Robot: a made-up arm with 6 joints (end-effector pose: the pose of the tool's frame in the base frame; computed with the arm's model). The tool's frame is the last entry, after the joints.
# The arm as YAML. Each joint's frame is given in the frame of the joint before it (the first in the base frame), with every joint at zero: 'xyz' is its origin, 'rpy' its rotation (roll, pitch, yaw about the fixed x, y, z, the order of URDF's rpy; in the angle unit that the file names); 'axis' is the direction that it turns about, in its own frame. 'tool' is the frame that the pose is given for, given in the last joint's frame.
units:
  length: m
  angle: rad
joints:
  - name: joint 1
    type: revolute
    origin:
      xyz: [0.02, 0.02, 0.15]
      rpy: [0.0, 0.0, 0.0]
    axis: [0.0, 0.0, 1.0]
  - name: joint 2
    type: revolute
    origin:
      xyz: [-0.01, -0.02, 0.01]
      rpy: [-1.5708, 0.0, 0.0]
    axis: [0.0, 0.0, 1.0]
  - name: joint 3
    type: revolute
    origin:
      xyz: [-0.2, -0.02, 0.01]
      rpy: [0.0, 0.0, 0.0]
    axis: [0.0, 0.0, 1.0]
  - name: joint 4
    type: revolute
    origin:
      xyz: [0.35, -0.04, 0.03]
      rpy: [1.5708, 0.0, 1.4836]
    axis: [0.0, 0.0, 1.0]
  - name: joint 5
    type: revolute
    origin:
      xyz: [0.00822, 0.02, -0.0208]
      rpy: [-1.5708, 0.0, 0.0]
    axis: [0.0, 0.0, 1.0]
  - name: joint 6
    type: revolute
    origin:
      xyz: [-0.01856, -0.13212, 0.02]
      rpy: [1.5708, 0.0, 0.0]
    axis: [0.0, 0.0, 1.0]
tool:
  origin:
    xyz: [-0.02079, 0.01, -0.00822]
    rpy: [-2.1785, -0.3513, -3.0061]
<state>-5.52 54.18 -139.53 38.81 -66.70 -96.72</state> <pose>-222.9 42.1 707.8 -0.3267 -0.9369 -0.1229 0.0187</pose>
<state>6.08 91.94 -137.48 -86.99 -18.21 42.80</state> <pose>318.3 143.0 683.3 -0.0200 -0.6572 0.5906 0.4678</pose>
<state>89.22 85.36 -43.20 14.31 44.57 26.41</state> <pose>-50.2 345.7 54.5 0.4477 0.3681 0.2559 0.7737</pose>
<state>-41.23 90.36 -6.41 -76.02 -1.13 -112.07</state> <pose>79.7 6.5 -95.6 -0.0718 0.4941 0.7591 0.4177</pose>
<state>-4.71 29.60 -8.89 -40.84 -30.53 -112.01</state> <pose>278.4 97.7 172.6 -0.6113 -0.0259 0.5967 0.5193</pose>
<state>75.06 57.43 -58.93 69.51 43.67 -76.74</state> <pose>-13.3 362.6 426.3 0.5999 0.1068 0.7645 0.2104</pose>
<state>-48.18 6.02 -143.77 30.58 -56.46 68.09</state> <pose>-375.9 436.5 329.0 -0.1001 0.1304 -0.9119 0.3760</pose>
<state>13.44 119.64 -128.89 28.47 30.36 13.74</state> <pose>538.5 222.3 436.6 0.7534 -0.3432 0.0908 0.5535</pose>
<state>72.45 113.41 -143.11 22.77 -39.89 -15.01</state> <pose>94.6 363.5 665.4 -0.7080 0.5827 -0.3991 0.0068</pose>
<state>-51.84 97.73 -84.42 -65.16 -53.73 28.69</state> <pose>383.1 -212.6 324.6 0.1045 -0.5166 0.3932 0.7534</pose>
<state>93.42 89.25 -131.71 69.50 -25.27 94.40</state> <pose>42.5 283.7 712.8 -0.6951 -0.4315 0.4421 0.3676</pose>
